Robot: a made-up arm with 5 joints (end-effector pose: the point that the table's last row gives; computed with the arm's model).
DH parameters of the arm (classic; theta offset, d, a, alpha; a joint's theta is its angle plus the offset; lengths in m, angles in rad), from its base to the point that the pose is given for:
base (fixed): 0 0.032 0 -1.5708
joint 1: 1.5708 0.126 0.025 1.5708
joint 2: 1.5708 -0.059 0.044 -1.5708
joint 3: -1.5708 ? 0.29 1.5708
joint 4: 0 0.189 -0.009 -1.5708
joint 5: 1.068 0 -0.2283 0
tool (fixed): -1.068 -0.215 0 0
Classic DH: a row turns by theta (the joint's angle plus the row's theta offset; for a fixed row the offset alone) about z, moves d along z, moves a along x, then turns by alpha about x.
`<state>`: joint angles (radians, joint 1 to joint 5).
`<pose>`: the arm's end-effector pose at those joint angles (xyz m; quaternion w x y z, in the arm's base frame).
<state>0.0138 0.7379 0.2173 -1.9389 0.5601</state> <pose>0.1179 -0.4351 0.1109 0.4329 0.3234 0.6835 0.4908</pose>
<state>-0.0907 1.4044 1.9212 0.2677 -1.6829</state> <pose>-0.0778 0.0399 0.2306 0.6643 0.7290 -0.0829 0.1429</pose>
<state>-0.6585 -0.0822 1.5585 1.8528 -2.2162</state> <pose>-0.2222 0.7215 0.2019 0.6449 0.7622 0.0340 0.0448</pose>
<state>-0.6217 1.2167 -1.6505 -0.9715 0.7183</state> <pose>-0.3905 -0.1077 -0.2479 0.4955 0.8367 0.2310 0.0319</pose>
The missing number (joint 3, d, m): 0.382
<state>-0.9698 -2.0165 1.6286 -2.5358 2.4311</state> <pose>0.2429 0.5036 -0.0739 0.5405 0.5548 0.5006 -0.3866</pose>
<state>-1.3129 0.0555 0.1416 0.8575 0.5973</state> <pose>-0.0854 -0.1905 0.5261 0.4210 -0.2492 -0.8469 0.2082</pose>
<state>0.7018 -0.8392 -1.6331 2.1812 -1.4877</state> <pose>0.2379 0.0088 0.6101 0.3218 -0.0782 -0.9428 -0.0368</pose>
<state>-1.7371 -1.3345 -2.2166 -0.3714 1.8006</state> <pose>-0.0420 0.1975 -0.4870 0.4120 -0.2148 -0.7765 -0.4257</pose>
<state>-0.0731 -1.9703 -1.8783 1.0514 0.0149</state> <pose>-0.5659 0.3791 0.1165 0.0812 0.6495 0.7382 0.1632</pose>
